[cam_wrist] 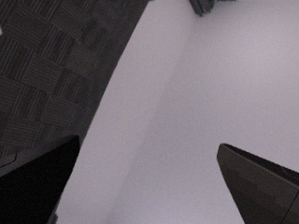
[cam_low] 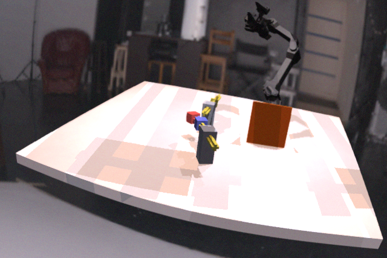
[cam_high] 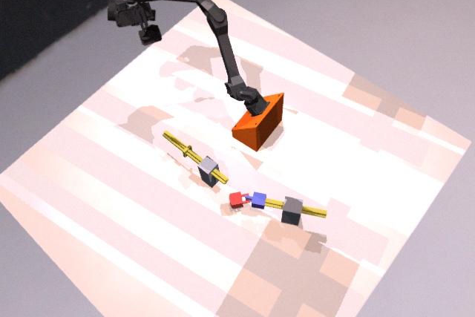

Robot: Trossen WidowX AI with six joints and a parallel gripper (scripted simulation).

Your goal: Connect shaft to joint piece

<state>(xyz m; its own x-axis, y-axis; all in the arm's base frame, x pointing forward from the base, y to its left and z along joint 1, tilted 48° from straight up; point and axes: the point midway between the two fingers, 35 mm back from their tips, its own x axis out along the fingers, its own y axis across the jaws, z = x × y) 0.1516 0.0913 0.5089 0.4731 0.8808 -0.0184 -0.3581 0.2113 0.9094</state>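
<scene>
Right now my gripper tip is 480 mm above the red square joint piece, 400 mm to the right of it and 200 mm short of it.
</scene>
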